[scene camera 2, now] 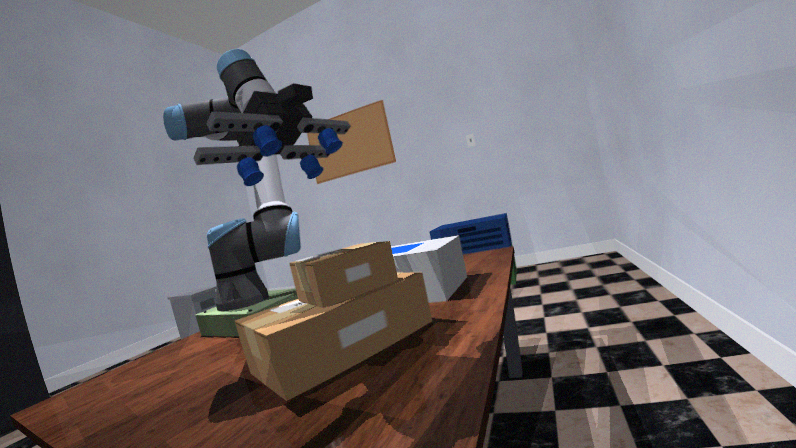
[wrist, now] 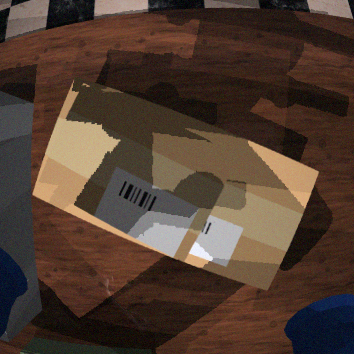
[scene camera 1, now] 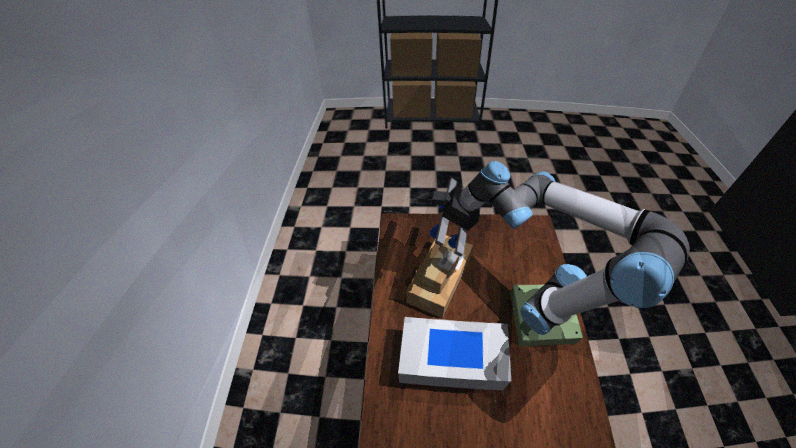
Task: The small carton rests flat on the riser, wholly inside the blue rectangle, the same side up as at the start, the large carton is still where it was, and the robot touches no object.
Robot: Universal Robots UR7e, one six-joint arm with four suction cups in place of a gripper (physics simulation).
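Pixels of known places: end effector, tool point: (scene camera 2: 296,161) (wrist: 163,242); arm's base, origin of the base link: (scene camera 2: 243,302).
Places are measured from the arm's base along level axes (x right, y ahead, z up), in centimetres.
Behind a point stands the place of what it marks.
Observation:
The small carton (scene camera 1: 434,273) {z 11.2, x -1.2, y 46.7 cm} (scene camera 2: 350,272) {z 7.9, x 6.9, y 50.7 cm} (wrist: 165,172) {z 11.2, x 7.0, y 46.5 cm} lies flat on top of the large carton (scene camera 1: 426,303) {z 0.7, x -8.3, y 47.9 cm} (scene camera 2: 300,356) {z -0.8, x 20.3, y 49.9 cm} (wrist: 275,220) {z 3.9, x 19.6, y 42.6 cm}, its barcode label facing up. The large carton lies on the table, turned at an angle beside the riser. The white riser (scene camera 1: 412,350) {z 6.0, x -29.2, y 48.5 cm} (scene camera 2: 440,272) {z 0.7, x -17.9, y 53.7 cm} (wrist: 15,175) {z -1.4, x -16.3, y 42.2 cm} bears the blue rectangle (scene camera 1: 455,348) {z 6.0, x -25.4, y 34.8 cm} (scene camera 2: 407,248) {z 6.0, x -25.8, y 41.4 cm}, with no carton on it; the rectangle does not show in the wrist view. My gripper (scene camera 1: 445,230) {z 28.1, x 8.6, y 45.2 cm} (scene camera 2: 289,154) {z 28.1, x 8.6, y 45.2 cm} is open, its four blue cups hanging in the air above the cartons, touching neither.
The arm stands on a green base block (scene camera 1: 562,335) {z 0.0, x -11.1, y -3.9 cm} (scene camera 2: 217,325) {z -3.0, x 10.1, y 1.8 cm} beside the riser and cartons. A blue crate (scene camera 2: 479,236) is beyond the riser. The wooden table (scene camera 1: 534,406) {z -6.1, x -36.6, y 3.9 cm} (scene camera 2: 111,400) {z -6.0, x 39.9, y 14.6 cm} ends close beside the cartons. A shelf rack (scene camera 1: 437,25) with boxes stands far back.

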